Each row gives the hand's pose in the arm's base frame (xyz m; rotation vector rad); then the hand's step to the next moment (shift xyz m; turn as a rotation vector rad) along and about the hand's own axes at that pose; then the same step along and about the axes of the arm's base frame.
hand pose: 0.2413 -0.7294 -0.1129 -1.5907 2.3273 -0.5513
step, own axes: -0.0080 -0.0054 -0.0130 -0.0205 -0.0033 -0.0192
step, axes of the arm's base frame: 0.0019 0.0078 0.0141 0.0020 0.0211 0.0188
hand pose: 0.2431 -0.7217 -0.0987 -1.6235 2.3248 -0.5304
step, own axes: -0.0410 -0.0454 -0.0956 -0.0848 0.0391 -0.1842
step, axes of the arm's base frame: 0.0135 0.0386 0.1059 -0.0791 0.1191 0.1490
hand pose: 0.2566 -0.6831 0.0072 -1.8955 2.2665 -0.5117
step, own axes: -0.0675 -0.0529 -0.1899 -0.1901 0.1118 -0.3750
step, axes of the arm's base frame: 0.0009 0.0897 0.1881 -0.1874 0.2643 0.2904
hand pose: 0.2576 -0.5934 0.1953 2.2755 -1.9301 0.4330
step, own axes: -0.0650 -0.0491 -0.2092 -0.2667 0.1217 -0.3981
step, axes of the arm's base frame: 0.0106 0.1282 0.1840 -0.2112 0.3413 0.2887
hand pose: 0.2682 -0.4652 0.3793 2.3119 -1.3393 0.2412
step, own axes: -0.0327 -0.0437 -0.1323 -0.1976 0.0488 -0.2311
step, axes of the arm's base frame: 0.0305 0.1057 0.0916 -0.1258 0.2406 0.1454
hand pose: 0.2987 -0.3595 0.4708 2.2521 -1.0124 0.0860
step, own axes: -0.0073 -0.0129 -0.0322 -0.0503 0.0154 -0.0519
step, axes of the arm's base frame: 0.0102 0.0300 0.0159 -0.0354 0.0557 0.0332
